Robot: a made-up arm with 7 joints.
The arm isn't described. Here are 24 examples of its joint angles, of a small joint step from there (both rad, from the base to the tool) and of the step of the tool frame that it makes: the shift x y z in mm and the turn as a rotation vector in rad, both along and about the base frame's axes.
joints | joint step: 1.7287 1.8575 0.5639 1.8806 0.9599 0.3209 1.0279 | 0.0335 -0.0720 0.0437 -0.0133 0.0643 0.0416 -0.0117
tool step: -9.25 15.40 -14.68 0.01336 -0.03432 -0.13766
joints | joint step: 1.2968 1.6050 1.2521 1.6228 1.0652 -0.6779 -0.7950 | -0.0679 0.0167 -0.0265 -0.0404 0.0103 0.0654 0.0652
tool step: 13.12 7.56 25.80 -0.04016 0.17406 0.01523
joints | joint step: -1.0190 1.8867 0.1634 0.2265 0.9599 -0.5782 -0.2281 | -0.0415 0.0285 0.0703 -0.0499 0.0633 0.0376 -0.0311
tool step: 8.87 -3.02 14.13 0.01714 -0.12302 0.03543
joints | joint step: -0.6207 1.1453 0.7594 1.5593 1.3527 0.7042 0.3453 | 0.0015 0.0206 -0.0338 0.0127 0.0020 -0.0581 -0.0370
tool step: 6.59 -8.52 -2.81 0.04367 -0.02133 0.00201
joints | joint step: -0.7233 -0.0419 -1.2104 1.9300 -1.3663 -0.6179 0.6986 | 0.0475 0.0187 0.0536 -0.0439 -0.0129 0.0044 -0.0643
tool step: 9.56 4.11 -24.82 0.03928 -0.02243 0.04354
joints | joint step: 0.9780 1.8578 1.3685 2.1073 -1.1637 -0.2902 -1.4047 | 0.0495 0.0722 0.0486 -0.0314 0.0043 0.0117 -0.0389
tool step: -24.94 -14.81 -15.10 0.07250 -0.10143 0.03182
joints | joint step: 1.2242 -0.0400 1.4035 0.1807 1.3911 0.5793 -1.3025 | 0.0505 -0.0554 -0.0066 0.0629 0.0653 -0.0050 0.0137
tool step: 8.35 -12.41 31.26 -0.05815 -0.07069 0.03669
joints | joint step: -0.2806 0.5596 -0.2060 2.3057 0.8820 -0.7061 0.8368 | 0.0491 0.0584 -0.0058 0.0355 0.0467 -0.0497 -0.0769
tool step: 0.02 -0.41 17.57 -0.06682 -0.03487 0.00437
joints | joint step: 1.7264 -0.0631 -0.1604 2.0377 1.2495 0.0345 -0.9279 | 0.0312 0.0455 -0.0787 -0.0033 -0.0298 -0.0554 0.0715
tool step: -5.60 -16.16 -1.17 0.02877 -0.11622 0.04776
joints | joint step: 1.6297 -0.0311 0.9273 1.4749 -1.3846 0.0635 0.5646 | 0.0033 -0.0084 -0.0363 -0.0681 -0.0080 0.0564 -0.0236
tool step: 21.46 -12.37 9.48 -0.01740 0.04539 -0.04212
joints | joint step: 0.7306 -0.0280 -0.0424 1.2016 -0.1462 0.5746 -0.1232 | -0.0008 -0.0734 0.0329 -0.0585 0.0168 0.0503 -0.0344
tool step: 4.85 -19.34 -16.08 -0.07889 0.10872 0.00629
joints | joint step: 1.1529 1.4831 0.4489 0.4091 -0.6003 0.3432 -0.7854 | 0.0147 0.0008 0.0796 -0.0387 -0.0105 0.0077 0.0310
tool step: -9.98 4.82 -11.30 -0.06533 -0.08259 -0.01972
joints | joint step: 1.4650 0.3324 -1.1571 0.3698 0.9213 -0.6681 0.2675 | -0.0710 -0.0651 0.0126 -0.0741 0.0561 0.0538 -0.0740
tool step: 2.24 -14.51 -48.00 -0.12000 0.13603 0.07604
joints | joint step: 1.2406 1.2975 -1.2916 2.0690 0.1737 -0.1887 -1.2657 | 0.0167 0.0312 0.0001 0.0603 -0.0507 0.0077 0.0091
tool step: -13.80 -4.73 6.74 0.05149 -0.05009 -0.02440
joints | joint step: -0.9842 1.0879 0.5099 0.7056 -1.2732 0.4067 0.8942 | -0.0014 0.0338 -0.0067 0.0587 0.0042 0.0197 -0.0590
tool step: 28.79 -4.13 4.30 0.01239 -0.03294 -0.13404
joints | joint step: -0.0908 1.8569 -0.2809 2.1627 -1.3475 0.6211 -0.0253 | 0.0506 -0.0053 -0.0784 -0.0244 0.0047 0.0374 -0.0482
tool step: -0.17 11.59 -6.15 -0.01085 -0.02331 0.00529
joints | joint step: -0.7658 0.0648 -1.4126 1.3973 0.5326 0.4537 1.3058 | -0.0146 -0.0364 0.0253 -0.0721 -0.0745 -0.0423 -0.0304
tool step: -7.08 -5.40 -9.91 0.05179 -0.07270 0.01449
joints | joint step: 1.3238 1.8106 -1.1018 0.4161 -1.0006 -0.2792 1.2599 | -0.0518 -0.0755 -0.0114 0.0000 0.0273 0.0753 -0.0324
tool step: 43.45 0.06 -13.54 0.04421 0.00906 -0.04912
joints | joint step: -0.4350 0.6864 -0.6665 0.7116 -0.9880 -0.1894 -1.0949 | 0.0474 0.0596 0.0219 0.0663 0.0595 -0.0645 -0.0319
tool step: 44.50 13.60 11.28 -0.07010 -0.12278 0.02709
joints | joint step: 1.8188 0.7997 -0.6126 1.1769 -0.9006 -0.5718 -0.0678 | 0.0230 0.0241 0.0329 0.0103 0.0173 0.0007 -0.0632
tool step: -19.92 11.86 10.23 -0.03111 -0.09952 -0.04290
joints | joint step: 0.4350 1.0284 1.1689 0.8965 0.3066 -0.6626 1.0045 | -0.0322 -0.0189 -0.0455 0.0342 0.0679 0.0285 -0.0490
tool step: 13.38 -7.34 -1.93 -0.03414 -0.02584 -0.04388
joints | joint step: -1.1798 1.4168 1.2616 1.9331 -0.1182 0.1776 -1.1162 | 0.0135 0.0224 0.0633 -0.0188 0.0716 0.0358 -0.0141
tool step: 2.60 0.69 23.51 -0.05989 -0.07565 0.02713
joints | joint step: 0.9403 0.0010 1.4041 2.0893 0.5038 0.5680 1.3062 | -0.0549 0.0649 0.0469 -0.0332 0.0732 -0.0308 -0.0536
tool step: -16.06 13.61 -9.69 -0.04084 -0.00850 0.06376
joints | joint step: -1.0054 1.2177 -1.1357 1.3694 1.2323 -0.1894 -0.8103 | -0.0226 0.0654 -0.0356 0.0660 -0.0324 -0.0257 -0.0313
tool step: -0.35 2.24 19.55 -0.02098 0.01303 -0.05530
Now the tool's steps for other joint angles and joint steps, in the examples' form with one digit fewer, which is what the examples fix.
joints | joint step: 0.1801 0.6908 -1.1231 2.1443 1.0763 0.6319 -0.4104 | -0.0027 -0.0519 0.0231 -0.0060 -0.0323 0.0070 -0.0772
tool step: 4.1 -8.9 7.0 0.0182 -0.0651 0.0599
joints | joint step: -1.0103 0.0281 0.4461 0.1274 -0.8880 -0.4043 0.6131 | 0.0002 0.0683 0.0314 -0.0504 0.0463 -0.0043 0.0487
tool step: -6.4 32.8 12.8 0.0498 0.0538 0.0305
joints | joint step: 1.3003 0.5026 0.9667 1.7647 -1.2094 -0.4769 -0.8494 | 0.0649 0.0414 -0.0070 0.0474 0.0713 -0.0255 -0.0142
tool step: -33.1 -8.7 10.8 0.0967 -0.1291 0.0349
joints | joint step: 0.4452 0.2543 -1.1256 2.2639 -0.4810 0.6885 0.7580 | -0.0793 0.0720 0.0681 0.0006 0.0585 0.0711 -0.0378
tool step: 12.3 15.8 -16.2 0.0385 0.1285 0.1351
